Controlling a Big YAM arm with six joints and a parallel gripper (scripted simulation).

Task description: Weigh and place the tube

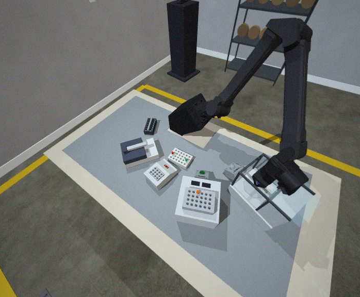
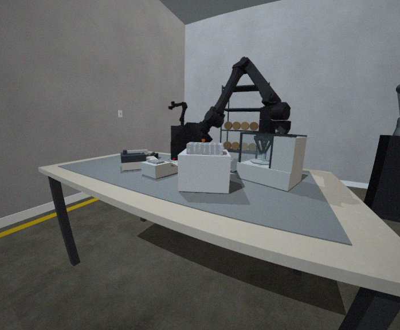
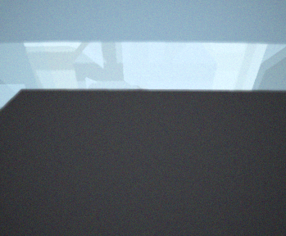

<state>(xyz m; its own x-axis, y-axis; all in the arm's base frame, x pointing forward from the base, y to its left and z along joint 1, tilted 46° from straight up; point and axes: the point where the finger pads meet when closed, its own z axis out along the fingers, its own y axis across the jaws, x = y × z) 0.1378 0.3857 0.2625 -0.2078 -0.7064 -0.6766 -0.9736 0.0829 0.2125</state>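
My gripper is now 5 cm above the octagonal balance pan. From my hand the other things lie so: mixer block 26 cm ahead, 15 cm to the right, 3 cm above; then dry block DB 42 cm to the right, 24 cm ahead, 10 cm below; then tube rack RK 41 cm to the right, 11 cm below, 9 cm ahead.
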